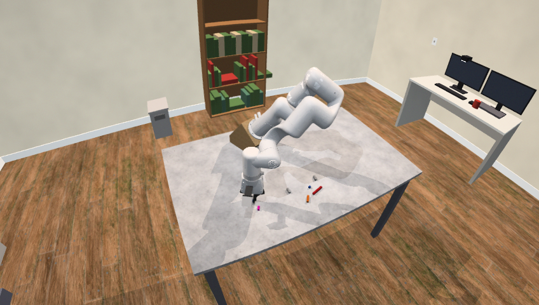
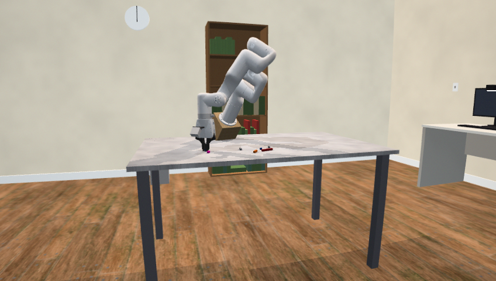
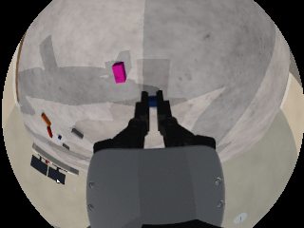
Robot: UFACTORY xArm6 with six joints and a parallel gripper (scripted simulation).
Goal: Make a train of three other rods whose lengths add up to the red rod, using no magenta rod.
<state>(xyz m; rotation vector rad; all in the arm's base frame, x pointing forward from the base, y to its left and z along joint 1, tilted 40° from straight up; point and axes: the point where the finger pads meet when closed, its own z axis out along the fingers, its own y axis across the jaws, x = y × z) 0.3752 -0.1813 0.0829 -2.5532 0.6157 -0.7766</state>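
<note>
Right now the magenta rod is 50 mm ahead of my hand, 20 mm below it and 10 mm to the left of it. The rest, counted from my hand: red rod (330 mm to the left, 40 mm ahead, 20 mm below); then orange rod (260 mm to the left, 70 mm ahead, 20 mm below).
</note>
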